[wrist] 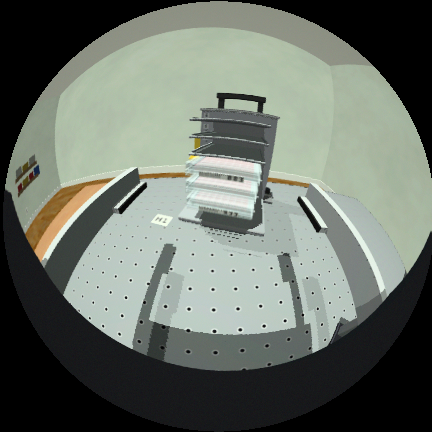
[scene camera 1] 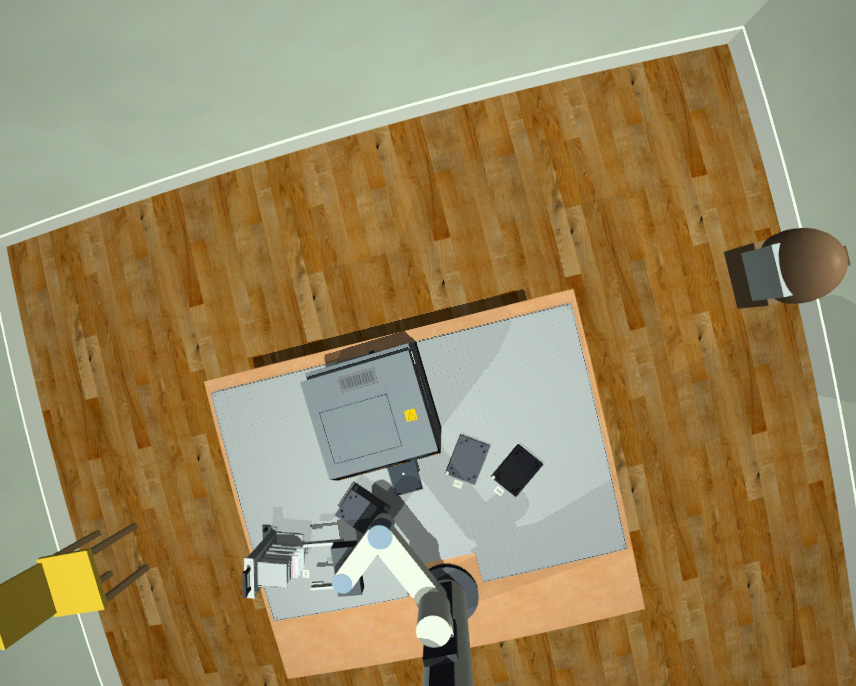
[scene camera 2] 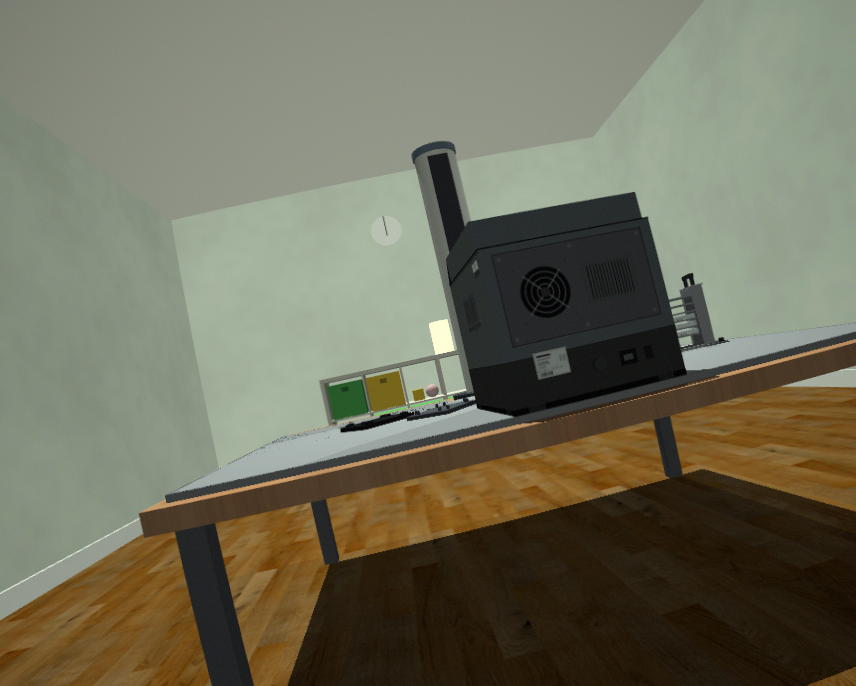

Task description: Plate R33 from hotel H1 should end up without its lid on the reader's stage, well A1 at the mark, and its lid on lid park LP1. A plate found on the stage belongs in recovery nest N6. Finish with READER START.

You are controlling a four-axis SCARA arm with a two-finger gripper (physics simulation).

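Frame: origin at the arm's base, x up, y left, z back, level; metres.
Where they show: gripper, fingertip midpoint: (wrist: 222,178) (scene camera 1: 307,566).
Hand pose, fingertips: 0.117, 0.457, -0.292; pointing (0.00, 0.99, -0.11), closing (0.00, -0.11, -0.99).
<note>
Things, the pixels of their top centre, and the offset from my fingertips, as dx, dy, dz. "*": a spot on its surface instead.
- top plate, middle of its top: (wrist: 230,154) (scene camera 1: 281,566) +0.000, +0.099, -0.018
- middle plate, middle of its top: (wrist: 228,168) -0.023, +0.099, -0.018
- bottom plate, middle of its top: (wrist: 227,182) -0.046, +0.099, -0.018
- reader, middle of its top: (scene camera 2: 530,228) (scene camera 1: 368,417) +0.244, -0.427, -0.530
- dark tray, middle of its top: (scene camera 1: 403,473) +0.021, -0.438, -0.272
- dark holder, middle of its top: (scene camera 1: 360,515) -0.035, -0.232, -0.131
- grey pad, surface spot: (scene camera 1: 468,458) * -0.095, -0.669, -0.232
- black pad, surface spot: (scene camera 1: 517,469) * -0.093, -0.838, -0.148
- H1 card, middle of its top: (wrist: 161,219) -0.104, +0.075, +0.090
Hotel H1 (scene camera 1: 249,577) (scene camera 2: 704,310) (wrist: 271,150) stands at the table's left edge in scene camera 1. In the wrist view, three clear lidded plates sit in its lower part: a top plate (wrist: 225,166), a middle plate (wrist: 222,186) and a bottom plate (wrist: 222,204). Their labels are too blurred to read surely. Empty shelves show above them. My gripper (scene camera 1: 312,555) (wrist: 222,178) is open and empty, its fingers spread wide, facing the hotel from in front. The reader (scene camera 1: 357,421) (scene camera 2: 564,285) has a dark tray (scene camera 1: 407,478) at its front, apparently the stage; no plate is discernible on it.
A dark holder (scene camera 1: 355,502) lies between reader and arm. A grey pad (scene camera 1: 468,458) and a black pad (scene camera 1: 517,469) lie right of the reader; their labels are unreadable. The H1 card (wrist: 162,220) lies before the hotel. A yellow chair (scene camera 1: 71,582) stands beyond the table.
</note>
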